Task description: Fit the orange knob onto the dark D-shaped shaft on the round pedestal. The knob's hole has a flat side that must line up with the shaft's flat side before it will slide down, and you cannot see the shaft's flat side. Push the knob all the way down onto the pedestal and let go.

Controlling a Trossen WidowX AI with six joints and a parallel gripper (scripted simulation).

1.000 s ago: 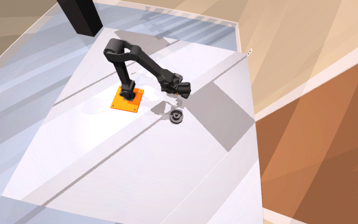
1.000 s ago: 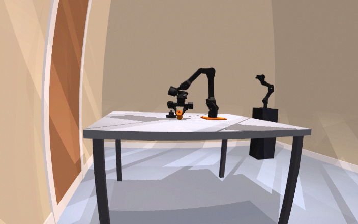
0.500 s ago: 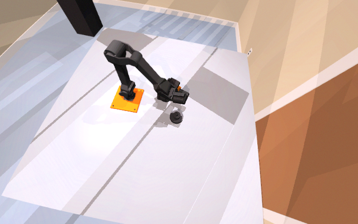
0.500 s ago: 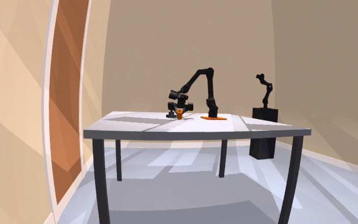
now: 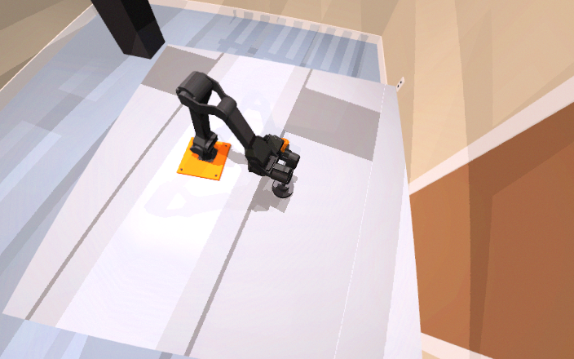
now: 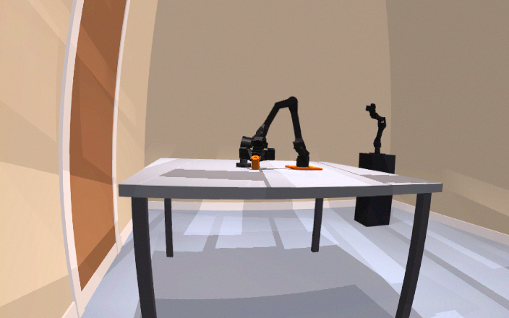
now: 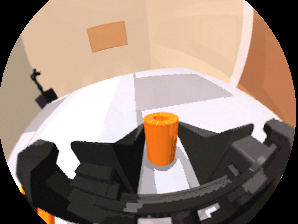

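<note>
Now: gripper tip 10 mm to the left of the orange knob and 10 mm above it. The rest, counted from my gripper tip: round pedestal: 40 mm ahead, 180 mm to the right, 20 mm below.
</note>
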